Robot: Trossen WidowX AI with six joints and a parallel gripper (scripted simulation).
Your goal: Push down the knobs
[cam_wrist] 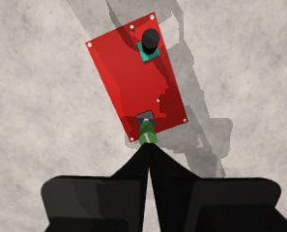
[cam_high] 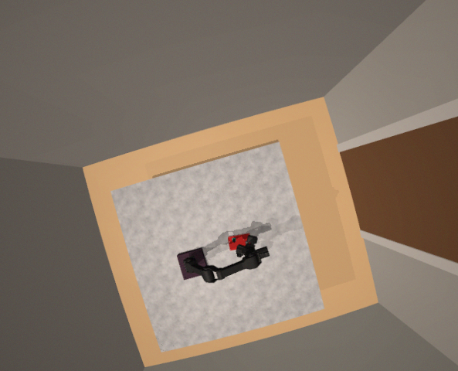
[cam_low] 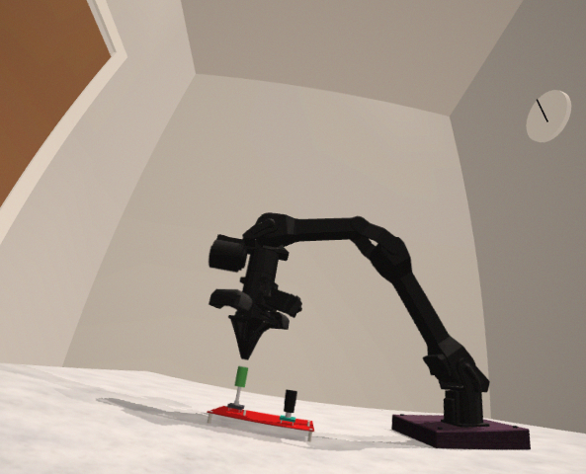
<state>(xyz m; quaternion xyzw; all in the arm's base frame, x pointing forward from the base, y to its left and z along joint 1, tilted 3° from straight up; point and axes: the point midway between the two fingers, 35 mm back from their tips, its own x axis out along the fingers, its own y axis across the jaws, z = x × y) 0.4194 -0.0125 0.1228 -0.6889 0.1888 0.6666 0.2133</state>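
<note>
Now: gripper tip 3 cm above the green knob. Round my gripper tip: black knob 8 cm behind, 6 cm below, 5 cm to the left.
</note>
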